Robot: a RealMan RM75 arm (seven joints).
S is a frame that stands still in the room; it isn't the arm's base.
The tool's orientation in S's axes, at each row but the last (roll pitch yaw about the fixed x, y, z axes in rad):
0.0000, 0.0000, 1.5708
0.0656, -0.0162, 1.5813
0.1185, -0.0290, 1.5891
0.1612, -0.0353, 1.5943
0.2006, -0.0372, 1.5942
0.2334, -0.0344, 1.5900
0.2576, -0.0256, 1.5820
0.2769, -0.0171, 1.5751
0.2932, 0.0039, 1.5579
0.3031, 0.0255, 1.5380
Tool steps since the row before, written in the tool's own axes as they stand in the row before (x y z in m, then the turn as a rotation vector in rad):
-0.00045, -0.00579, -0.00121, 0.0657, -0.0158, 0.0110
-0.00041, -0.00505, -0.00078, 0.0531, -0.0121, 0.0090
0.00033, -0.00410, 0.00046, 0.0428, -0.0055, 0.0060
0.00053, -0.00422, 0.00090, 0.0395, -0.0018, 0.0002
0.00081, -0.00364, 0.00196, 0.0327, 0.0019, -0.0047
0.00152, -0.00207, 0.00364, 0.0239, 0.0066, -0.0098
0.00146, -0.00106, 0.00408, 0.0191, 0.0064, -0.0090
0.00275, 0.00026, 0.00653, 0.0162, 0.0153, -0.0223
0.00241, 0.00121, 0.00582, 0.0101, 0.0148, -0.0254
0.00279, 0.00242, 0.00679, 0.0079, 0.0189, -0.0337
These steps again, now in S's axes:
0.00579, -0.00045, -0.00121, 0.0158, 0.0657, 0.0110
0.00499, -0.00034, -0.00112, 0.0121, 0.0531, 0.0090
0.00412, 0.00041, -0.00002, 0.0054, 0.0427, 0.0065
0.00430, 0.00062, 0.00023, 0.0009, 0.0395, 0.0013
0.00394, 0.00086, 0.00122, -0.0036, 0.0328, -0.0030
0.00283, 0.00147, 0.00311, -0.0092, 0.0240, -0.0072
0.00205, 0.00139, 0.00371, -0.0087, 0.0192, -0.0066
0.00152, 0.00265, 0.00640, -0.0209, 0.0164, -0.0170
0.00056, 0.00243, 0.00591, -0.0214, 0.0103, -0.0201
-0.00019, 0.00298, 0.00713, -0.0278, 0.0081, -0.0267

